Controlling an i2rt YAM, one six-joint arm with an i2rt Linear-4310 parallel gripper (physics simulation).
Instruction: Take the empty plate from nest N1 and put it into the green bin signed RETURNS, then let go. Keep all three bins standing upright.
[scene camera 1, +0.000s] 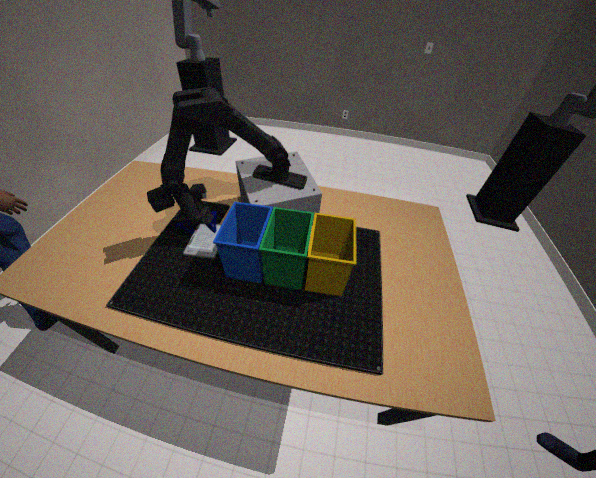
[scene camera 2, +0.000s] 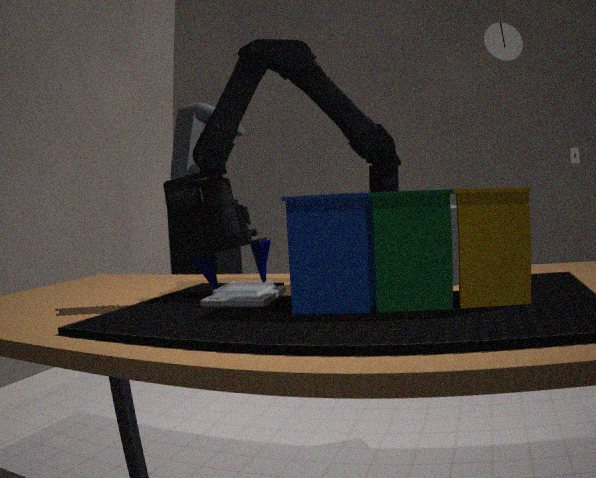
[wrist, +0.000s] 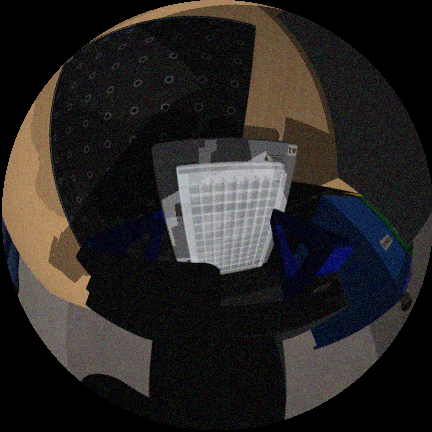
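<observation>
Through scene camera 2 I can see my gripper (scene camera 2: 240, 287) and a white gridded plate (scene camera 2: 236, 289), and also a blue bin (scene camera 2: 331, 246), a green bin (scene camera 2: 412, 229) and a yellow bin (scene camera 2: 494, 231). Scene camera 1 gives me the yellow bin (scene camera 1: 332, 250) as well as the blue bin (scene camera 1: 238, 240). In the wrist view I find the plate (wrist: 226, 206), and the blue bin (wrist: 373, 275) is there too.
</observation>
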